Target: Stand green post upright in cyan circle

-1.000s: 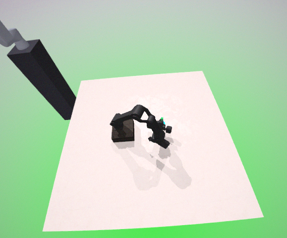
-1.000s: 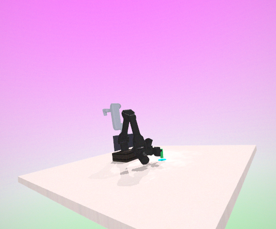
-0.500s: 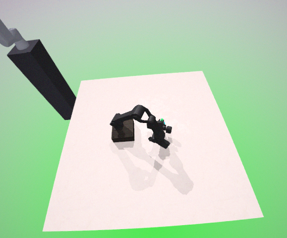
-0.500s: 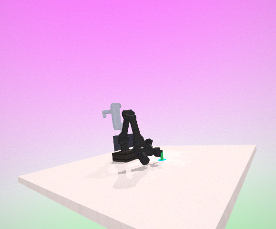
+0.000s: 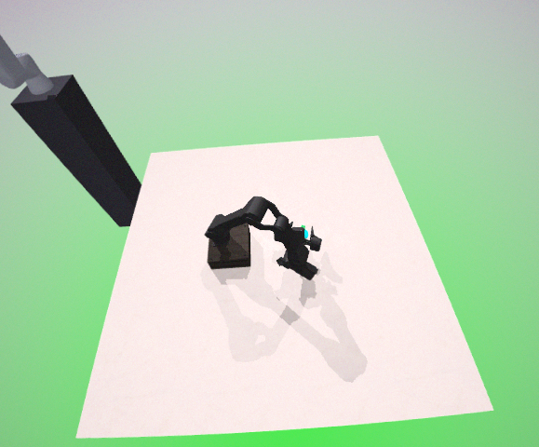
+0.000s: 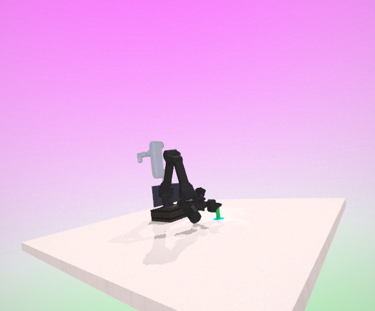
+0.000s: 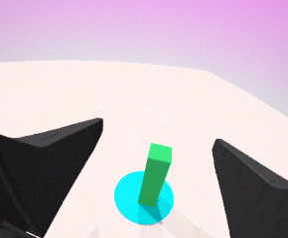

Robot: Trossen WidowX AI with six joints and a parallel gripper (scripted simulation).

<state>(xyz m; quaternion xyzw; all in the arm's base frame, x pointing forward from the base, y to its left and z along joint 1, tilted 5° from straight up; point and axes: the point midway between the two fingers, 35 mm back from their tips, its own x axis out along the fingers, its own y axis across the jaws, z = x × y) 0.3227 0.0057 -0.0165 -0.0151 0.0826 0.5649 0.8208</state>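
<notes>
My gripper tip is 4 cm above the green post and 1 cm to the left of it. Also, from my gripper tip: cyan circle (8 cm below).
</notes>
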